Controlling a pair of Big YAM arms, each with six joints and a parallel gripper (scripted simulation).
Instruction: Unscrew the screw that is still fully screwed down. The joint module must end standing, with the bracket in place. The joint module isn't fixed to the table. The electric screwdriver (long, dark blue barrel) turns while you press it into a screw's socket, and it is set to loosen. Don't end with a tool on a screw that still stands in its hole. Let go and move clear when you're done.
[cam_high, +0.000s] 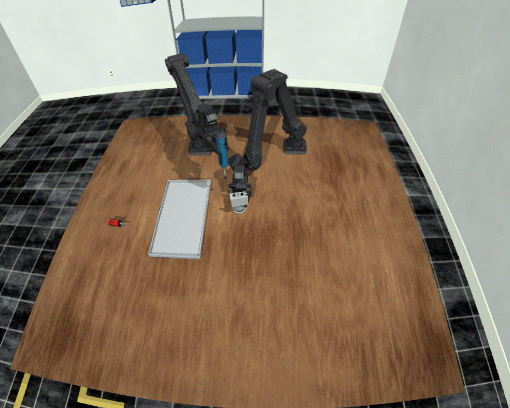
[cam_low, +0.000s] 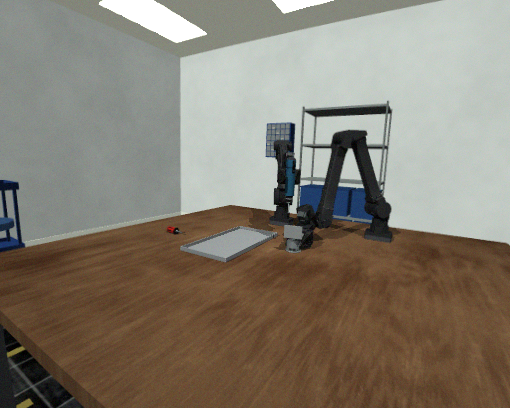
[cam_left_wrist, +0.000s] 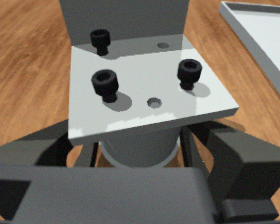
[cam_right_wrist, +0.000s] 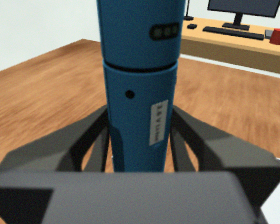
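Now: left hand 5 cm below the grey bracket. From my left hand the other things lie so: screw (2 cm behind, 1 cm to the left, 5 cm above); then flat grey tray (5 cm ahead, 26 cm to the right, 2 cm below); then small red-handled tool (9 cm ahead, 56 cm to the right, 1 cm below).
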